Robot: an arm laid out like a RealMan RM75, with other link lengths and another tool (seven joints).
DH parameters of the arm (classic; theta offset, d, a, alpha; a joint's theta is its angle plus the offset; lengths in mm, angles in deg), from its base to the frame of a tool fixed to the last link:
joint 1: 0 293.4 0 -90
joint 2: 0 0 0 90
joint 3: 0 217.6 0 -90
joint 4: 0 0 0 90
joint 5: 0 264.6 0 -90
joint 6: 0 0 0 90
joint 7: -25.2 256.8 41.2 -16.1
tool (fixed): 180 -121.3 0 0
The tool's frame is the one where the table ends.
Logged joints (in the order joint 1, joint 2, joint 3, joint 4, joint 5, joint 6, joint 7), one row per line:
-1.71, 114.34, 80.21, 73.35, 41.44, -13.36, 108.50
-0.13, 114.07, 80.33, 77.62, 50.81, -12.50, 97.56
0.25, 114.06, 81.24, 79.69, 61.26, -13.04, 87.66
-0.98, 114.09, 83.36, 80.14, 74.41, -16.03, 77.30
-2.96, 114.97, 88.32, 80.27, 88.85, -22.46, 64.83
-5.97, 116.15, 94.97, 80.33, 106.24, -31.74, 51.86
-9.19, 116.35, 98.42, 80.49, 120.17, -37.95, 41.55
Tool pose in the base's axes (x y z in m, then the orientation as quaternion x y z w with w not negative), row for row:
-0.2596, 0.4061, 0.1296, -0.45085, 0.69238, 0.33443, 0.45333
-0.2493, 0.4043, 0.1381, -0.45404, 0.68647, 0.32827, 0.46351
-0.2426, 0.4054, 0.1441, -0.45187, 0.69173, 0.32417, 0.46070
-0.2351, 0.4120, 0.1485, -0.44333, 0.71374, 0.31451, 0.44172
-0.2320, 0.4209, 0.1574, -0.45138, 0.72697, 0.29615, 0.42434
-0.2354, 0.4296, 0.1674, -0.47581, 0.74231, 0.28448, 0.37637
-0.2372, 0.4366, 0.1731, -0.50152, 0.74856, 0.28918, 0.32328
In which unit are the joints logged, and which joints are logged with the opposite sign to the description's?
The joints are logged in degrees. Opposite sign: joint 2, joint 3, joint 4.
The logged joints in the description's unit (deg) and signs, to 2 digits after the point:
-1.71, -114.34, -80.21, -73.35, 41.44, -13.36, 108.50
-0.13, -114.07, -80.33, -77.62, 50.81, -12.50, 97.56
0.25, -114.06, -81.24, -79.69, 61.26, -13.04, 87.66
-0.98, -114.09, -83.36, -80.14, 74.41, -16.03, 77.30
-2.96, -114.97, -88.32, -80.27, 88.85, -22.46, 64.83
-5.97, -116.15, -94.97, -80.33, 106.24, -31.74, 51.86
-9.19, -116.35, -98.42, -80.49, 120.17, -37.95, 41.55

